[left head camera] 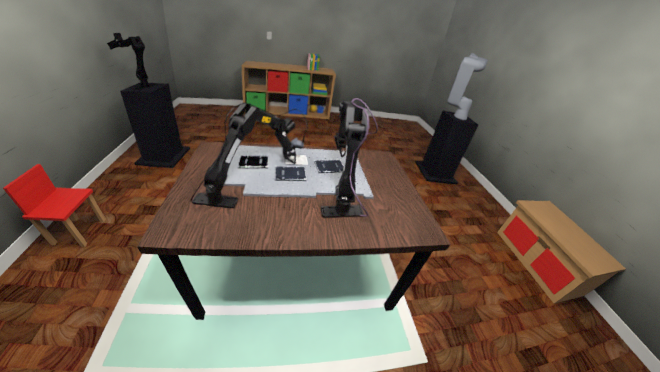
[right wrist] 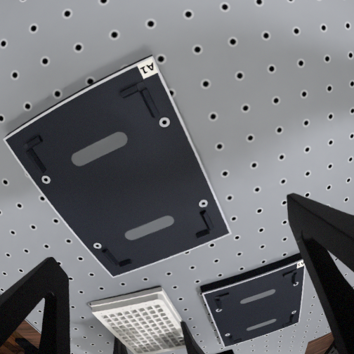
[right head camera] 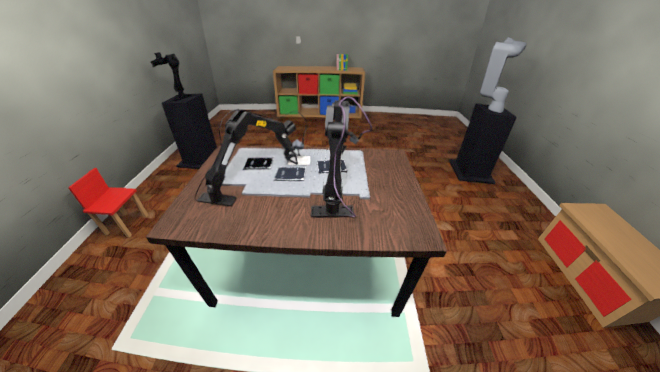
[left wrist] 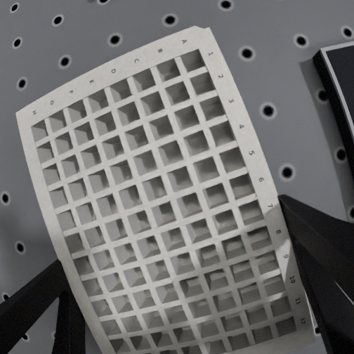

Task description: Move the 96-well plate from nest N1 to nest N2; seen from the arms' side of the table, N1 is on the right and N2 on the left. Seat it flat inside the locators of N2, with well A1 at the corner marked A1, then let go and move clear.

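Places are measured from the left arm's base along level axes (x ahead, y left, z up), in millimetres.
Pixels of known places: left gripper, between the fingertips: (left head camera: 295, 159) (right head camera: 298, 160); right gripper, between the fingertips: (left head camera: 340, 153); left arm's base, origin of its link: (left head camera: 215, 201) (right head camera: 217, 199); right arm's base, origin of its link: (left head camera: 342, 211) (right head camera: 332, 212).
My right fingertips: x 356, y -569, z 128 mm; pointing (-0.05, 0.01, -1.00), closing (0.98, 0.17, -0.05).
For each thing: its top centre in the pictures, then the offset to it from my right fingertips. Level surfaces: height alone.
- white 96-well plate, centre of its top: (left head camera: 296, 158) (right head camera: 299, 158) dx +50, dy +242, dz -93 mm
- dark right nest N1, centre of its top: (right head camera: 331, 164) (left head camera: 330, 164) dx +27, dy +42, dz -99 mm
- left nest N2, centre of its top: (left head camera: 253, 160) (right head camera: 258, 162) dx -20, dy +477, dz -99 mm
- third dark nest, centre of its top: (left head camera: 290, 172) (right head camera: 290, 172) dx -93, dy +257, dz -99 mm
- grey perforated board, height of its surface: dz -115 mm
- brown wooden table, height of its surface: dz -128 mm
The white 96-well plate (left head camera: 301, 160) (right head camera: 303, 160) (left wrist: 160, 175) (right wrist: 137, 320) is at the back of the grey perforated board, off the nests. My left gripper (left head camera: 290, 159) (right head camera: 292, 160) (left wrist: 169, 242) is shut on its long sides. In the left wrist view, A1 is at the plate's top right corner. Whether the plate touches the board is unclear. The dark right nest N1 (left head camera: 327, 166) (right head camera: 324, 166) (right wrist: 122, 187) is empty, with an A1 label. The left nest N2 (left head camera: 254, 162) (right head camera: 258, 163) holds no plate. My right gripper (left head camera: 342, 151) (right wrist: 166, 242) is open above N1.
A third dark nest (left head camera: 291, 173) (right head camera: 290, 174) (left wrist: 346, 75) (right wrist: 260, 310) lies between N1 and N2, nearer the arm bases. All stand on the grey perforated board (left head camera: 270, 188) (right head camera: 270, 189) (left wrist: 300, 125) (right wrist: 275, 125), on a brown wooden table (left head camera: 280, 225) (right head camera: 270, 225).
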